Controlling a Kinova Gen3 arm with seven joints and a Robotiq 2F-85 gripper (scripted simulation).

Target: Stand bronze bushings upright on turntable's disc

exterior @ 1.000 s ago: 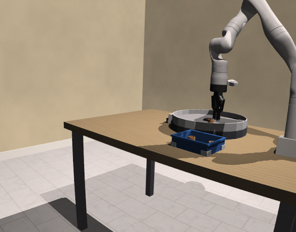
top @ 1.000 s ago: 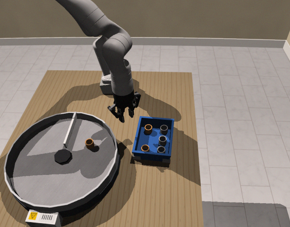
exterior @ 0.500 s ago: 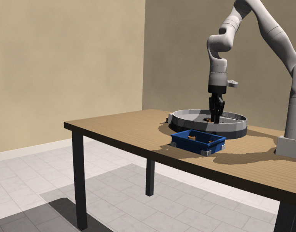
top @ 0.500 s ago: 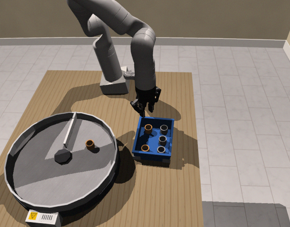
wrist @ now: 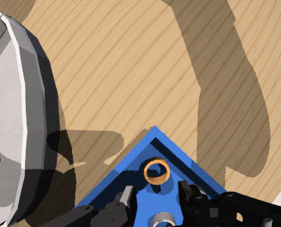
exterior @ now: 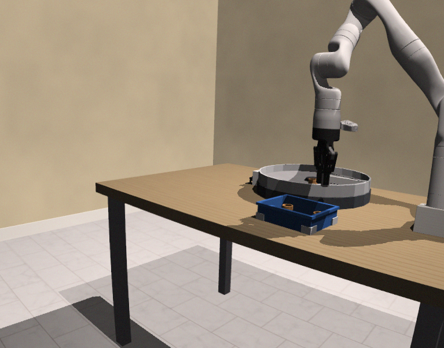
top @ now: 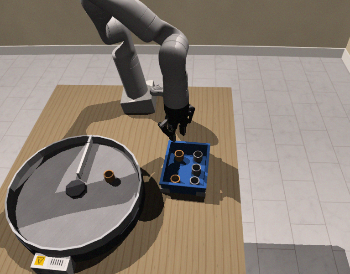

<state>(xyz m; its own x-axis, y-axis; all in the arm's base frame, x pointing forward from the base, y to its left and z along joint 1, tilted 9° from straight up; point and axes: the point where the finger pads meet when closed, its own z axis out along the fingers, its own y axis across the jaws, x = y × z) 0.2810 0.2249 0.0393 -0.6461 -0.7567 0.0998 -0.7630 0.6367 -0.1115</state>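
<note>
The blue crate lies 5 cm ahead of my hand, 3 cm to the left of it and 10 cm below it. From my hand the other things lie so: grey turntable disc: 21 cm ahead, 29 cm to the right, 8 cm below.
</note>
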